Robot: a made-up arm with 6 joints. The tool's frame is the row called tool.
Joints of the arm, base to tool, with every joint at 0 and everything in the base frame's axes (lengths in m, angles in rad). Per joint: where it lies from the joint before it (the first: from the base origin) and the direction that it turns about. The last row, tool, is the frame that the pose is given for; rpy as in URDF.
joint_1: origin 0 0 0.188 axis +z
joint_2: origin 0 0 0 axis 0 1 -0.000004
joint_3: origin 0.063 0 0.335 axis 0 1 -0.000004
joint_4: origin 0.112 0 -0.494 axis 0 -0.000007 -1
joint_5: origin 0 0 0 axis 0 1 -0.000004
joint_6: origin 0.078 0 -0.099 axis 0 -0.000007 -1
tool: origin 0 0 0 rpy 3.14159 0 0
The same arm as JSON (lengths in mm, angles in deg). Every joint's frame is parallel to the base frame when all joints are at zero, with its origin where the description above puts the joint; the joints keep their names.
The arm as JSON. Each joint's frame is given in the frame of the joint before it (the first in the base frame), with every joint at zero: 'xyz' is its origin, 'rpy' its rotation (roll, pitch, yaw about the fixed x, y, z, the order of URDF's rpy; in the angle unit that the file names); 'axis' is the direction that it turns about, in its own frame. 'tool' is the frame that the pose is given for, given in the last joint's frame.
{"units": {"length": "mm", "angle": "deg"}, "joints": [
  {"name": "joint_1", "type": "revolute", "origin": {"xyz": [0.0, 0.0, 188.0], "rpy": [0.0, 0.0, 0.0]}, "axis": "+z"},
  {"name": "joint_2", "type": "revolute", "origin": {"xyz": [0.0, 0.0, 0.0], "rpy": [0.0, 0.0, 0.0]}, "axis": "+y"},
  {"name": "joint_3", "type": "revolute", "origin": {"xyz": [63.0, 0.0, 335.0], "rpy": [0.0, 0.0, 0.0]}, "axis": "+y"},
  {"name": "joint_4", "type": "revolute", "origin": {"xyz": [112.0, 0.0, -494.0], "rpy": [0.0, 0.0, 0.0]}, "axis": "-z"},
  {"name": "joint_5", "type": "revolute", "origin": {"xyz": [0.0, 0.0, 0.0], "rpy": [0.0, 0.0, 0.0]}, "axis": "+y"},
  {"name": "joint_6", "type": "revolute", "origin": {"xyz": [78.0, 0.0, -99.0], "rpy": [0.0, 0.0, 0.0]}, "axis": "-z"}
], "tool": {"origin": {"xyz": [0.0, 0.0, 0.0], "rpy": [180.0, 0.0, 0.0]}}}

